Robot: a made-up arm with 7 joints. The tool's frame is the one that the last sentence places.
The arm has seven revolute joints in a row. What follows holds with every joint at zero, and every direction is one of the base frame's.
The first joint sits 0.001 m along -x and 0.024 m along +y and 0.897 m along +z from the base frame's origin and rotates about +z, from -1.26 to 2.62 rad.
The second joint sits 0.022 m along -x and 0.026 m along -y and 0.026 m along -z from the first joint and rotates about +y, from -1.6 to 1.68 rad.
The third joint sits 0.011 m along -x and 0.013 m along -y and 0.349 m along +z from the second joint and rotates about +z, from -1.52 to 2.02 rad.
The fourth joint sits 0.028 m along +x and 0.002 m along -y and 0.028 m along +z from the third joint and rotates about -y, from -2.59 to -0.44 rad.
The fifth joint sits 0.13 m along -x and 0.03 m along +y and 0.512 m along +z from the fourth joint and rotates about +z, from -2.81 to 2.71 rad.
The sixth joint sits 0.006 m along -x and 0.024 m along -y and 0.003 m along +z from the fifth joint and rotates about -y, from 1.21 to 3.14 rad.
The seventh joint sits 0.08 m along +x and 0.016 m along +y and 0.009 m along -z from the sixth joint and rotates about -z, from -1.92 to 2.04 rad.
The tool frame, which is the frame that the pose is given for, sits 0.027 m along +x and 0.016 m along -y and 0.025 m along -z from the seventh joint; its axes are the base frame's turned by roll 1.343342, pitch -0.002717 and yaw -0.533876 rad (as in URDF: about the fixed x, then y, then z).
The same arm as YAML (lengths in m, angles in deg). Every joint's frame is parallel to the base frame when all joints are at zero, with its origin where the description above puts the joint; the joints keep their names.
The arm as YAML. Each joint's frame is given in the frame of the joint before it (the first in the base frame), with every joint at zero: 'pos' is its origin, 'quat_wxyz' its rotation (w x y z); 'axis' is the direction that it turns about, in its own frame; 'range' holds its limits. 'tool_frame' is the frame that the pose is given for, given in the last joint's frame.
length_unit: m
angle_unit: deg
joints:
  - joint: joint 1
    pos: [-0.001, 0.024, 0.897]
    quat_wxyz: [1.0, 0.0, 0.0, 0.0]
    axis: [0.0, 0.0, 1.0]
    range: [-72.19, 150.11]
  - joint: joint 2
    pos: [-0.022, -0.026, -0.026]
    quat_wxyz: [1.0, 0.0, 0.0, 0.0]
    axis: [0.0, 1.0, 0.0]
    range: [-91.67, 96.26]
  - joint: joint 3
    pos: [-0.011, -0.013, 0.349]
    quat_wxyz: [1.0, 0.0, 0.0, 0.0]
    axis: [0.0, 0.0, 1.0]
    range: [-87.09, 115.74]
  - joint: joint 4
    pos: [0.028, -0.002, 0.028]
    quat_wxyz: [1.0, 0.0, 0.0, 0.0]
    axis: [0.0, -1.0, 0.0]
    range: [-148.4, -25.21]
  - joint: joint 5
    pos: [-0.13, 0.03, 0.512]
    quat_wxyz: [1.0, 0.0, 0.0, 0.0]
    axis: [0.0, 0.0, 1.0]
    range: [-161.0, 155.27]
  - joint: joint 6
    pos: [-0.006, -0.024, 0.003]
    quat_wxyz: [1.0, 0.0, 0.0, 0.0]
    axis: [0.0, -1.0, 0.0]
    range: [69.33, 179.91]
  - joint: joint 7
    pos: [0.08, 0.016, -0.009]
    quat_wxyz: [1.0, 0.0, 0.0, 0.0]
    axis: [0.0, 0.0, -1.0]
    range: [-110.01, 116.88]
tool_frame:
  pos: [0.027, -0.016, -0.025]
  quat_wxyz: [0.755281, 0.599974, -0.165174, -0.205666]

